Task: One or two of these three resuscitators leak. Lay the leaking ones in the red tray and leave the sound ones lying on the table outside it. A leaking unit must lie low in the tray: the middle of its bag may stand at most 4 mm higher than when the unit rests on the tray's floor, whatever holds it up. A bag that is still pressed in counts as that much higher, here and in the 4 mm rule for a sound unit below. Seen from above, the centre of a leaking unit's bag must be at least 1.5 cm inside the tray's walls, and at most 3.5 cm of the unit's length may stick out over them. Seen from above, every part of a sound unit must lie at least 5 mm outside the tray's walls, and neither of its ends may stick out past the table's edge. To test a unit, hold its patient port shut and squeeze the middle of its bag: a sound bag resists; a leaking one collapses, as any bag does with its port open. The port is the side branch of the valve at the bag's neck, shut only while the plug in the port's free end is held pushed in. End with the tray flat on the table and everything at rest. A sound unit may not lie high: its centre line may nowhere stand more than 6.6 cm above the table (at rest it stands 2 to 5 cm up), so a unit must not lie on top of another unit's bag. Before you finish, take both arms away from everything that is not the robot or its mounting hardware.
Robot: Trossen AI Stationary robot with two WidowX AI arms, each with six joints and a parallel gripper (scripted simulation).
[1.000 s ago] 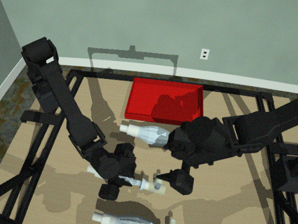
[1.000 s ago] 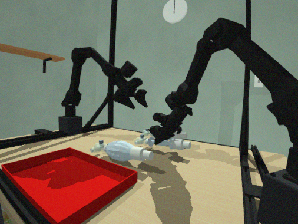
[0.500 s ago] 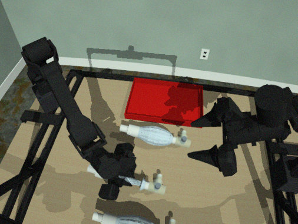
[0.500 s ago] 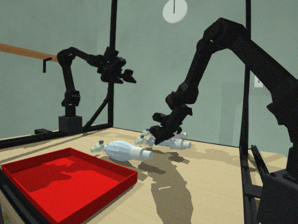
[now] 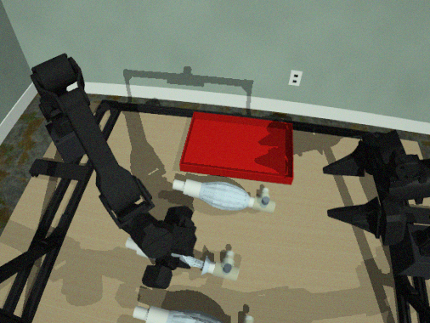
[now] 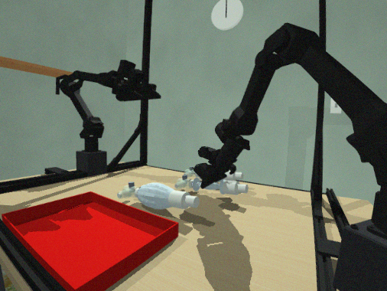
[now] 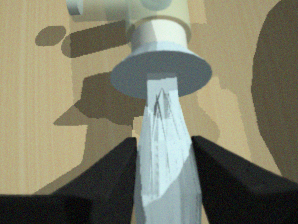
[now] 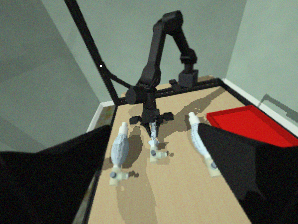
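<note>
The red tray is 390 mm ahead of my left hand, 40 mm below it and 10 mm to the right of it.
</note>
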